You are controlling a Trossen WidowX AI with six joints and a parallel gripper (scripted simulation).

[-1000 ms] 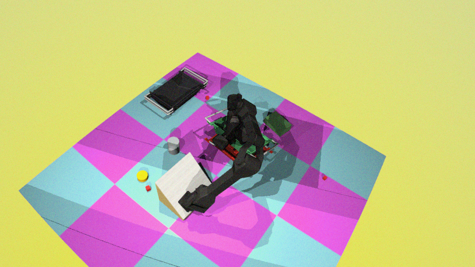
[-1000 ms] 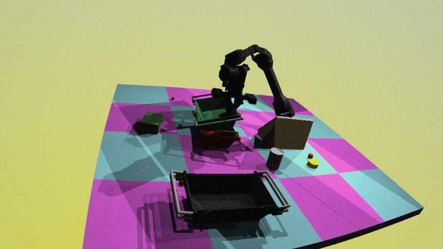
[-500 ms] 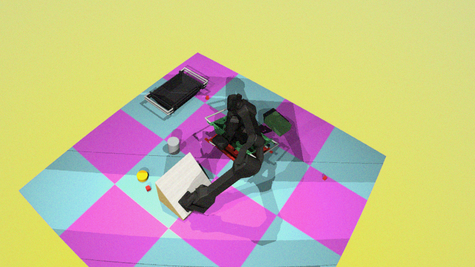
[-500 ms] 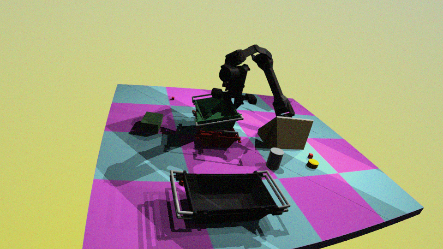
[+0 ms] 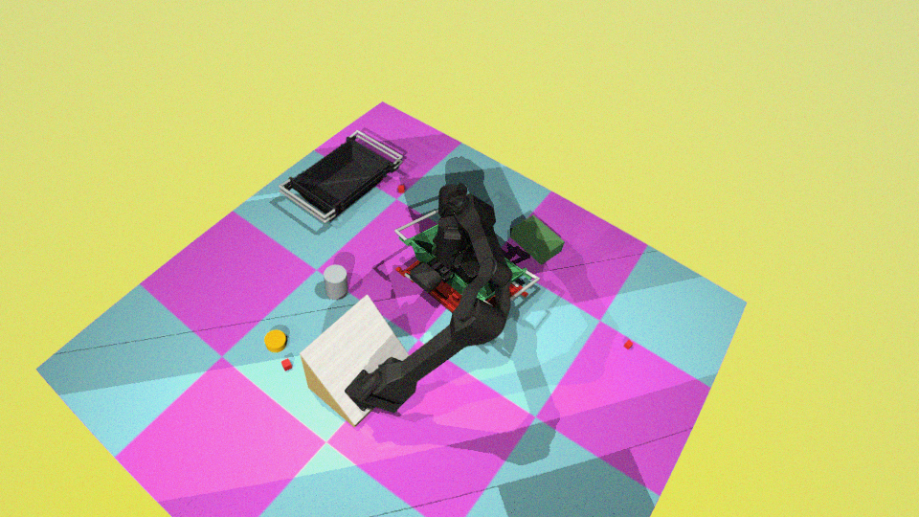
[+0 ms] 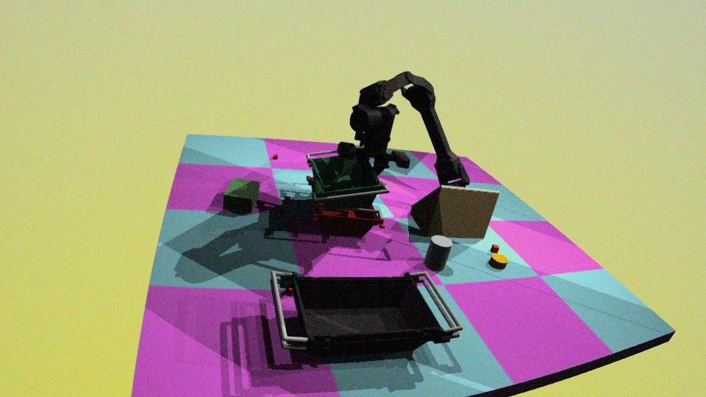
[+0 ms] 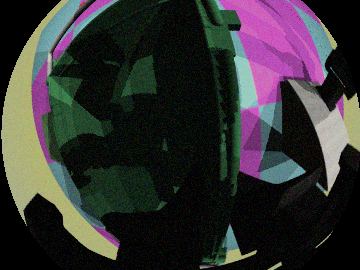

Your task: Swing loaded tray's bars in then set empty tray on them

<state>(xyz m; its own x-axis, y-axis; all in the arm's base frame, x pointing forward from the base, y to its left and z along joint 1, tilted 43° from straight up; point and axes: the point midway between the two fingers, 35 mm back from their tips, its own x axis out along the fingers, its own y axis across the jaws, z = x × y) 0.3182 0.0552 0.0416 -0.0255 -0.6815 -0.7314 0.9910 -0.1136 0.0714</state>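
Right now the green tray is 70 mm ahead of my gripper tip, 10 mm to the right of it and 20 mm above it. The rest, counted from my gripper tip: green block (320 mm ahead, 80 mm to the right, 90 mm below); then grey cylinder (130 mm behind, 230 mm to the left, 70 mm below); then yellow disc (330 mm behind, 240 mm to the left, 100 mm below).
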